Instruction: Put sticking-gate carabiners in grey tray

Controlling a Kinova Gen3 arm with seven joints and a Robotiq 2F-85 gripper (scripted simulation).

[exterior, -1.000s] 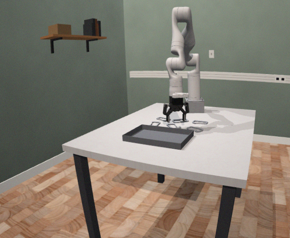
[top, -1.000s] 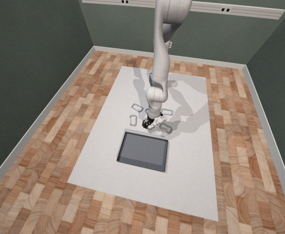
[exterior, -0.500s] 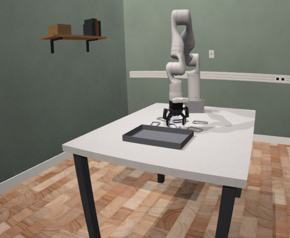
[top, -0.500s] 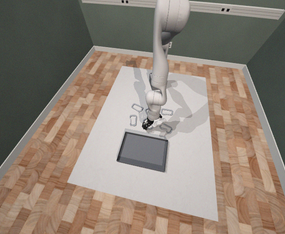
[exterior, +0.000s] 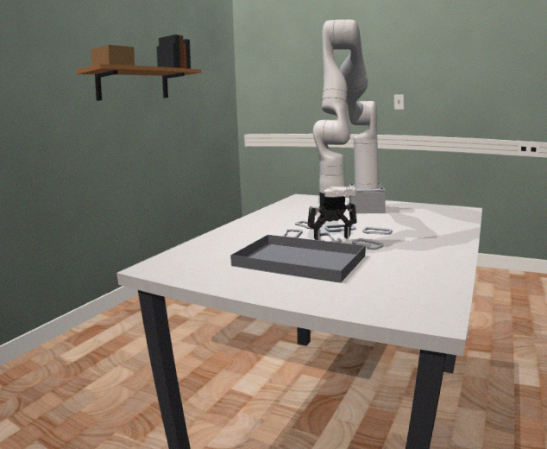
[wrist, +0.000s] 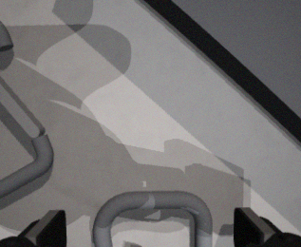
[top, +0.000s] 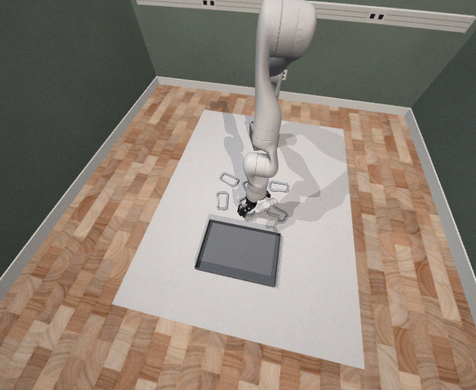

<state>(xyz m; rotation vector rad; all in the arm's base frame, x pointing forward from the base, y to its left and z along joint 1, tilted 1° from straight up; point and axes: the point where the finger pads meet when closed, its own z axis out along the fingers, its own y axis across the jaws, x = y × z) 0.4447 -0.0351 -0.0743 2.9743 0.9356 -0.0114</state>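
Now: the grey tray 180 mm ahead of my hand and 50 mm to the right of it.
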